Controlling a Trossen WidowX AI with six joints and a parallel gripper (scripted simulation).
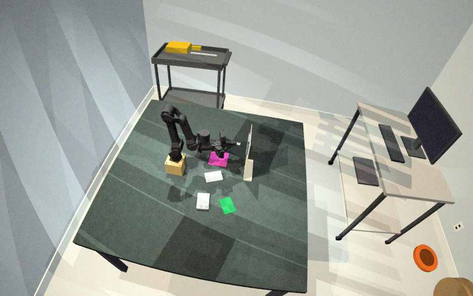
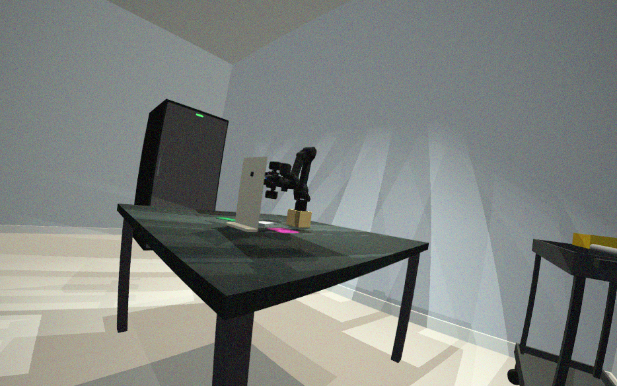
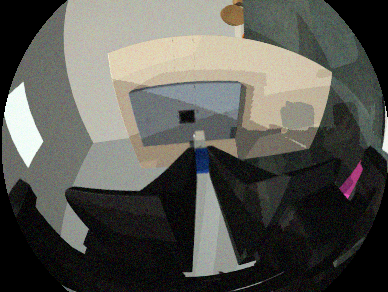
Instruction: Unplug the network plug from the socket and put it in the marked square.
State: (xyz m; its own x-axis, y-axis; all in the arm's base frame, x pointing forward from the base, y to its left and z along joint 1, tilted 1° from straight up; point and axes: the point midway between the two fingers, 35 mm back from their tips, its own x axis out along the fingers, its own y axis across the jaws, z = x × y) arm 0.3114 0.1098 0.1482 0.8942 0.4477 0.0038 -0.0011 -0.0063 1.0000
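Right now my gripper tip is 240 mm above the magenta marked square, 120 mm past it and 40 mm to the right of it. From my gripper tip the other things lie so: green patch (270 mm to the right, 240 mm below, 50 mm ahead); beige panel (90 mm below, 80 mm ahead, 20 mm to the left); network plug (right at my gripper tip).
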